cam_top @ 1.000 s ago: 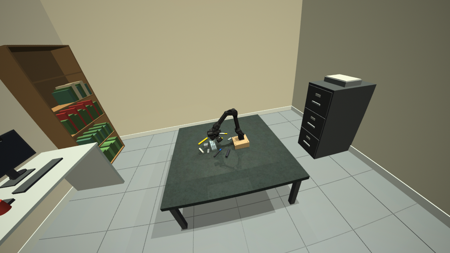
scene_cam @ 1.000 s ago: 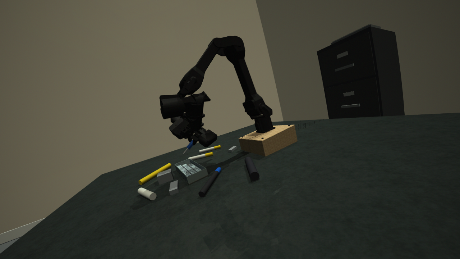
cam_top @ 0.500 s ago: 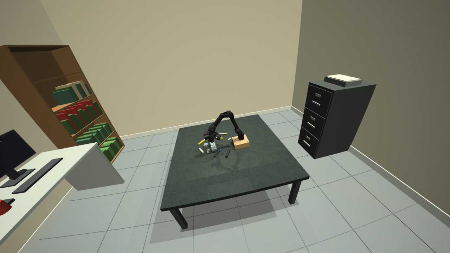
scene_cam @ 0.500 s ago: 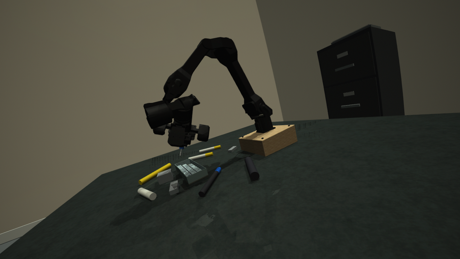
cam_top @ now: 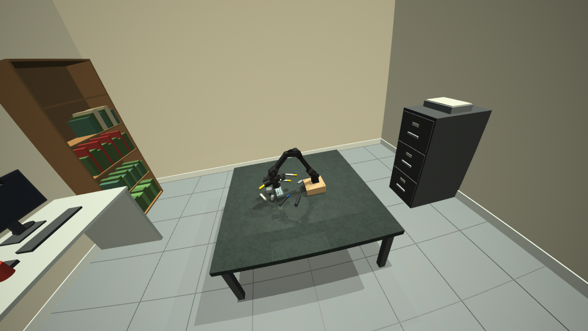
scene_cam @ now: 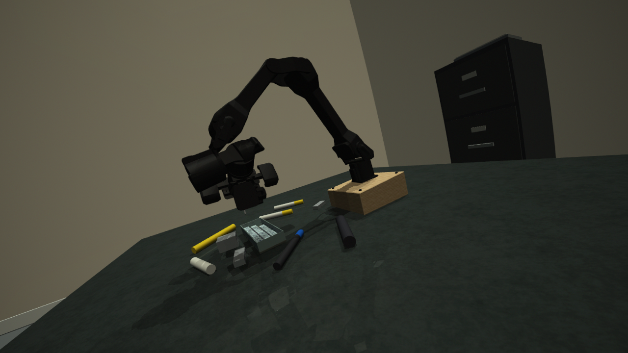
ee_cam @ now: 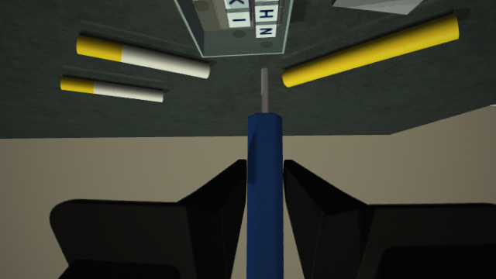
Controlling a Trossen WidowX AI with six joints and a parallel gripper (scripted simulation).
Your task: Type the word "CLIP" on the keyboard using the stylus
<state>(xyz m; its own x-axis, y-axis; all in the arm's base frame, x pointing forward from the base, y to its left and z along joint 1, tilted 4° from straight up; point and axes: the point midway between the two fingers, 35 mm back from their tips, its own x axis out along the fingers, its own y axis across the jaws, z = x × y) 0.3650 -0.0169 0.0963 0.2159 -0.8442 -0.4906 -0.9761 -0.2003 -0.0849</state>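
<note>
The grey block is 60 mm ahead of my gripper tip, 30 mm to the left of it and 100 mm below it. Also, from my gripper tip: yellow marker 110 mm ahead, 70 mm to the right, 110 mm below; white cylinder 110 mm ahead, 120 mm to the left, 110 mm below; blue stylus 10 mm below.
</note>
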